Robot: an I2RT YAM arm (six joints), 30 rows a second.
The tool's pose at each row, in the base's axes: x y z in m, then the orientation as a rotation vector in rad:
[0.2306, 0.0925, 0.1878, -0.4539, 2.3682, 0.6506]
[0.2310, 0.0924, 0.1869, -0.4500, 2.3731, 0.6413]
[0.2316, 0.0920, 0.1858, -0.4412, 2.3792, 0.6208]
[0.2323, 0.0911, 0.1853, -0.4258, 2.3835, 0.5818]
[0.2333, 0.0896, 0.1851, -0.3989, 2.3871, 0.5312]
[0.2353, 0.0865, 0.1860, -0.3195, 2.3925, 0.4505]
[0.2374, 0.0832, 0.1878, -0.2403, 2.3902, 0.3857]
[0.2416, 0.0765, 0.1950, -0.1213, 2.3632, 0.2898]
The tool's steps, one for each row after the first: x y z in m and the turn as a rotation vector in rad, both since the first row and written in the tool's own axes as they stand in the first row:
[0.0003, -0.0006, 0.0007, 0.0080, 0.0028, 0.0014]
[0.0006, -0.0015, 0.0016, 0.0254, 0.0046, 0.0031]
[0.0006, -0.0028, 0.0017, 0.0578, 0.0021, 0.0032]
[0.0002, -0.0045, 0.0015, 0.1016, -0.0043, 0.0075]
[-0.0014, -0.0077, 0.0002, 0.1814, -0.0234, 0.0391]
[-0.0036, -0.0108, -0.0019, 0.2496, -0.0465, 0.0739]
[-0.0104, -0.0158, -0.0084, 0.3517, -0.0985, 0.1220]

